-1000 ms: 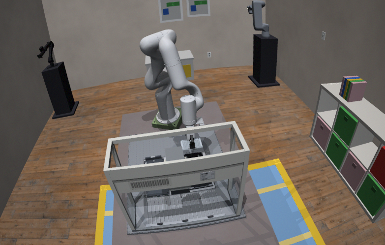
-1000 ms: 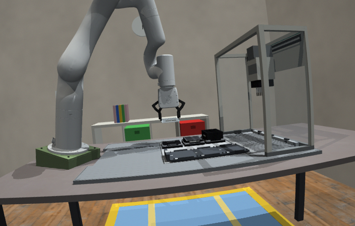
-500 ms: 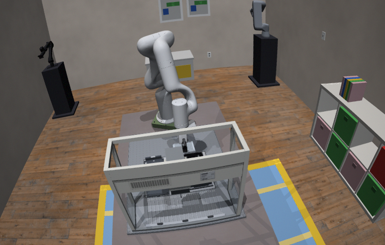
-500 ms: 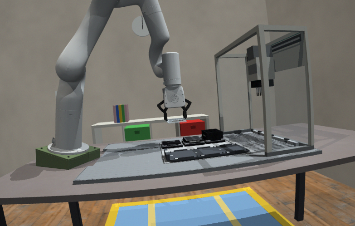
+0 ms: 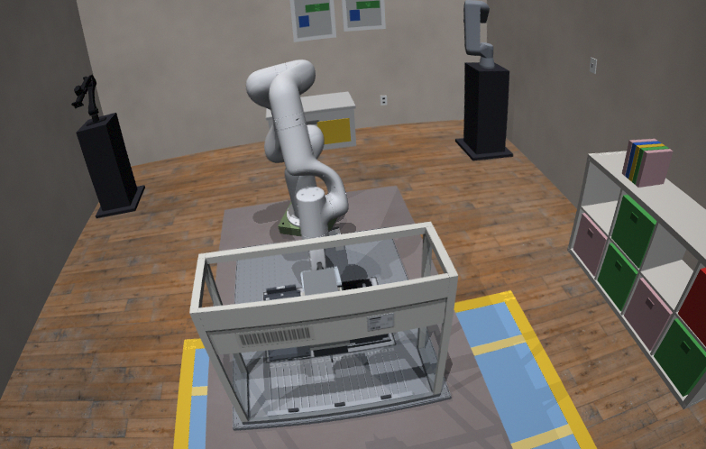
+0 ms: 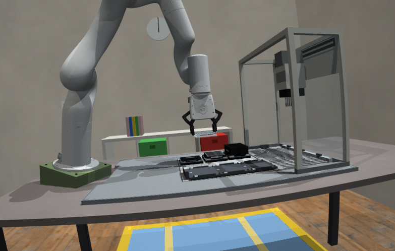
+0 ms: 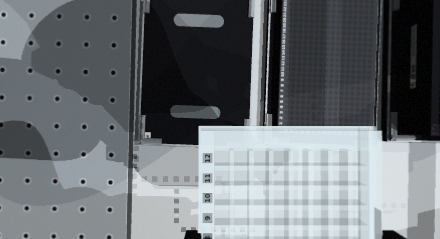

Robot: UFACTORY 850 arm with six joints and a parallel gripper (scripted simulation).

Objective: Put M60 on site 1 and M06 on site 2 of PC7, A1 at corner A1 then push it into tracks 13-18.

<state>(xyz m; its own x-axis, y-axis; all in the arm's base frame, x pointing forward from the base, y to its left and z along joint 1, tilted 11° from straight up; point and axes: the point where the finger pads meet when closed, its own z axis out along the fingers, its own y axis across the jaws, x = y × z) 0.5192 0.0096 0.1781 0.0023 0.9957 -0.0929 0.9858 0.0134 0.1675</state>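
Now: hand 140 mm to the left of the carrier PC7, 130 mm above it and 60 mm short of it. From my hand the other things lie so: 96-well plate M06: 10 mm below; then nest S2: 140 mm below, 110 mm to the left, 60 mm ahead; then nest S1: 140 mm below, 110 mm to the left, 50 mm behind.
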